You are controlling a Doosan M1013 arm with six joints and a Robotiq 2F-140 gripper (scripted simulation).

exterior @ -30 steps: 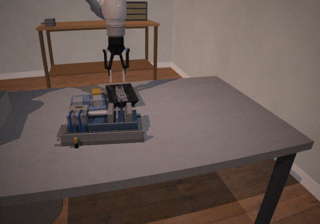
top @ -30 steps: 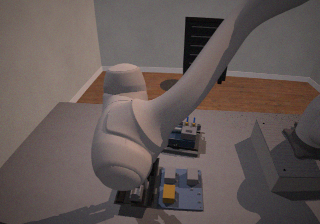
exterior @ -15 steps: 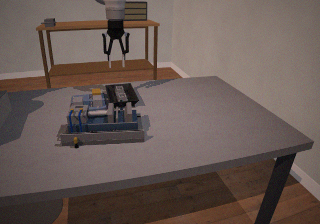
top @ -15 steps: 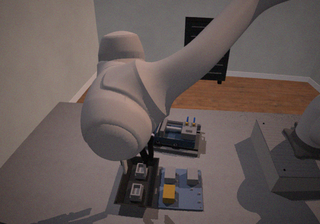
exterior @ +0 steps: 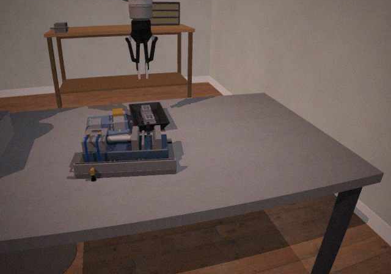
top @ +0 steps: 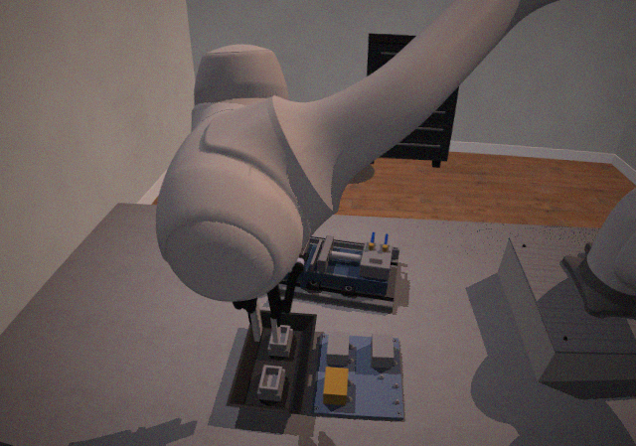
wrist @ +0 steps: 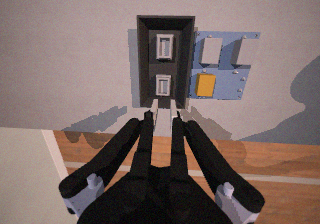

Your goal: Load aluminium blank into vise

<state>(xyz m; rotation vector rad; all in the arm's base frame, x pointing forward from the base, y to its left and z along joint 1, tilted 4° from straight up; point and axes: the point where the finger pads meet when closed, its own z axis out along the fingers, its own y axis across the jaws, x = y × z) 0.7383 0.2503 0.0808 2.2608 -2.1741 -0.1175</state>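
My gripper is now 20 cm above the infeed plate, 16 cm past it and 6 cm to the left of it. The rest, counted from my hand: blue vise 34 cm to the right, 17 cm below, 9 cm behind; then brass blank 18 cm below, 12 cm behind, 1 cm to the right; then aluminium blank 18 cm below, 11 cm behind, 10 cm to the right.
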